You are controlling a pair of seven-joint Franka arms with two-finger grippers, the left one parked.
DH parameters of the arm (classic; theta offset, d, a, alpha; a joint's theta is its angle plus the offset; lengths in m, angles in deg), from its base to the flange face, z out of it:
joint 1: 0 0.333 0 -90
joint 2: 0 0 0 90
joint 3: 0 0.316 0.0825 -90
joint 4: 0 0 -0.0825 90
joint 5: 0 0.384 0 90
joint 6: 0 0 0.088 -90
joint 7: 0 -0.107 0 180
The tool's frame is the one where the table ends.
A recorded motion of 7 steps. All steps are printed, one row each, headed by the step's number.
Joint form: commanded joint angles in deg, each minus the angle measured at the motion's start. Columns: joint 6, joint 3, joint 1, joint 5, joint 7, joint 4, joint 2.
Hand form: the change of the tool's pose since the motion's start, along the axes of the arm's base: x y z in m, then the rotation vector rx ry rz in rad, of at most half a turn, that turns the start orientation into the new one. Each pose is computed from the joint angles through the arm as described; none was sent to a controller.
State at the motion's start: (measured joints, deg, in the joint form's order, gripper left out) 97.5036 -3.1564 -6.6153 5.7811 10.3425 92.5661 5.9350
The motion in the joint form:
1: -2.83 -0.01 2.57 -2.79 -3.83 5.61 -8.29
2: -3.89 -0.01 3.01 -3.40 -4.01 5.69 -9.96
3: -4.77 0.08 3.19 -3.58 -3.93 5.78 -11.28
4: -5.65 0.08 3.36 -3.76 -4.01 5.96 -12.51
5: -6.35 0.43 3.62 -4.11 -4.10 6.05 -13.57
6: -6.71 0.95 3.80 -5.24 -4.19 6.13 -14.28
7: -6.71 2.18 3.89 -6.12 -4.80 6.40 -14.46
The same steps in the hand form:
1: -0.0442 0.0259 0.0310 -0.0395 0.0137 -0.0124
2: -0.0535 0.0298 0.0445 -0.0495 0.0056 -0.0062
3: -0.0612 0.0327 0.0546 -0.0521 -0.0005 0.0006
4: -0.0688 0.0345 0.0630 -0.0544 -0.0032 0.0029
5: -0.0750 0.0400 0.0707 -0.0608 -0.0075 0.0125
6: -0.0790 0.0448 0.0758 -0.0816 -0.0105 0.0234
7: -0.0792 0.0557 0.0752 -0.0996 -0.0079 0.0359

